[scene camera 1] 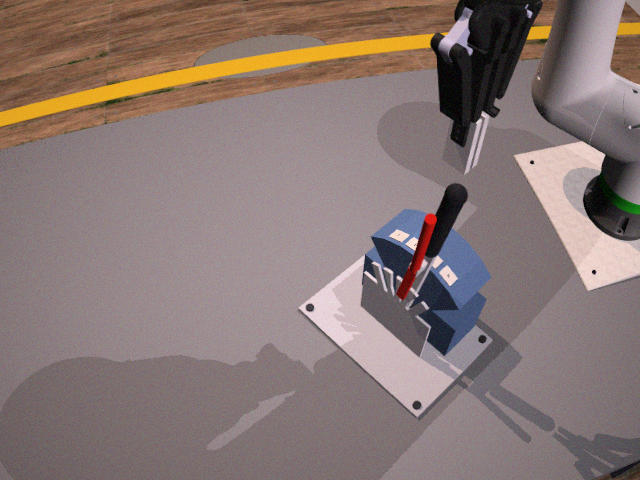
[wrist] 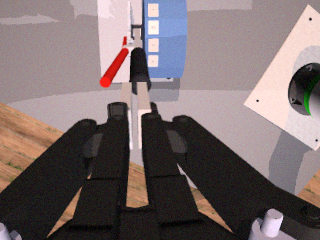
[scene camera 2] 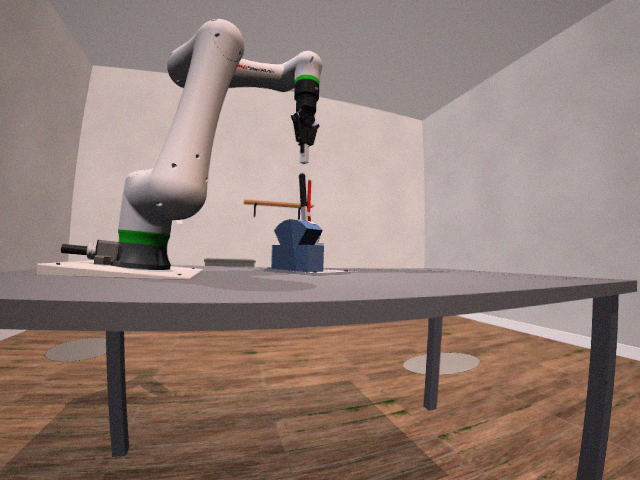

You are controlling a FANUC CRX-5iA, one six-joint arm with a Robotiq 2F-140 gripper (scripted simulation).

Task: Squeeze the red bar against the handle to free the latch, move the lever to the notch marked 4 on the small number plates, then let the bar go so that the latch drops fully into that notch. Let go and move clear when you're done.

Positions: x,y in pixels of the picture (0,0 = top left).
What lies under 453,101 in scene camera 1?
My gripper.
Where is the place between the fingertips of my gripper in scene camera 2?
At 304,162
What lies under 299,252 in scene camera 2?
A blue notched housing.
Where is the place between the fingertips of my gripper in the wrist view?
134,97
